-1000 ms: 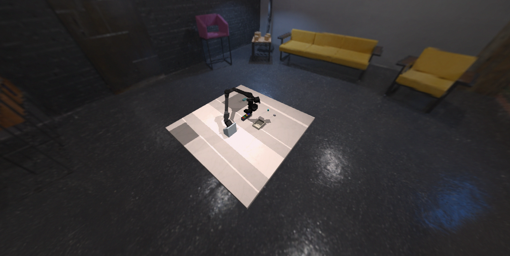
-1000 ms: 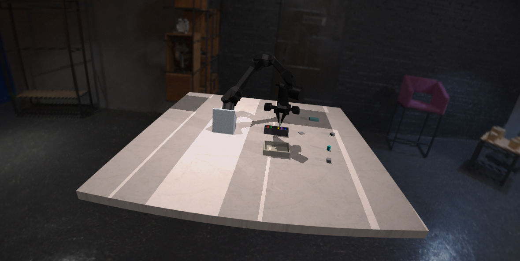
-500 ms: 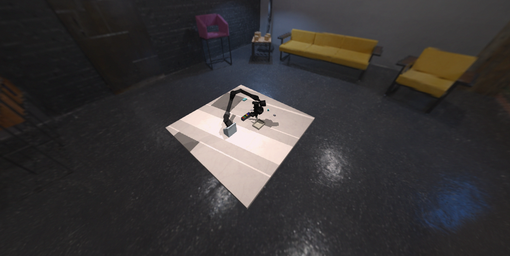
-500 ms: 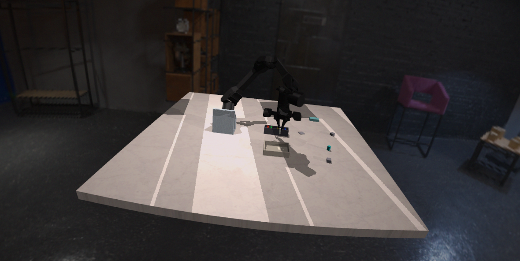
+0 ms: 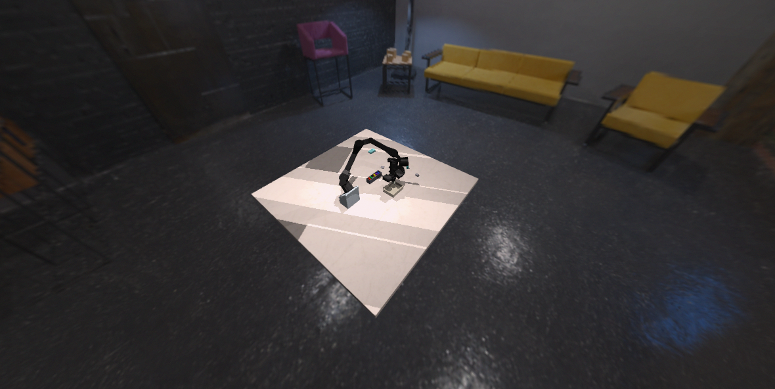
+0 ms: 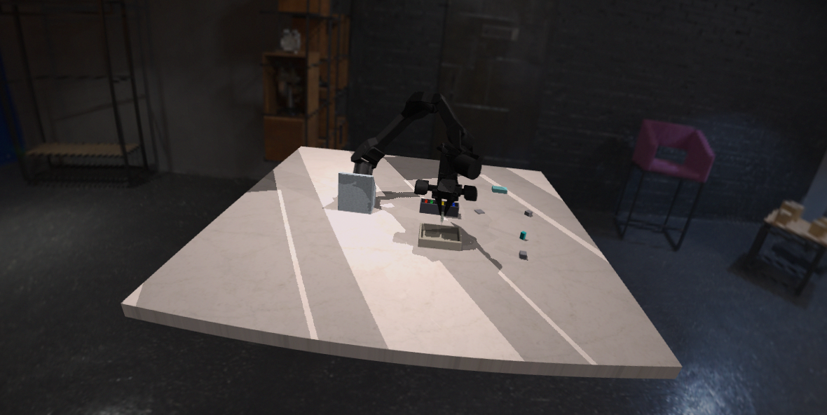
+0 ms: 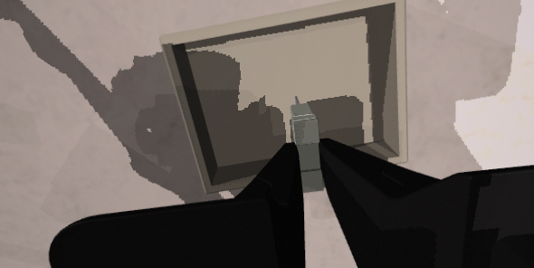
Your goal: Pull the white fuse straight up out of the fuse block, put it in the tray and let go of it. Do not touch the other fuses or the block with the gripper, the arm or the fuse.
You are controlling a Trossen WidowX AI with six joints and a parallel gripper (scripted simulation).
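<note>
Right now the white fuse is 10 mm below my gripper tip. Round my gripper tip: purple fuse 200 mm to the left, 70 mm below, 50 mm ahead; then tray 90 mm below; then yellow fuse 200 mm to the left, 70 mm below, 30 mm ahead.
</note>
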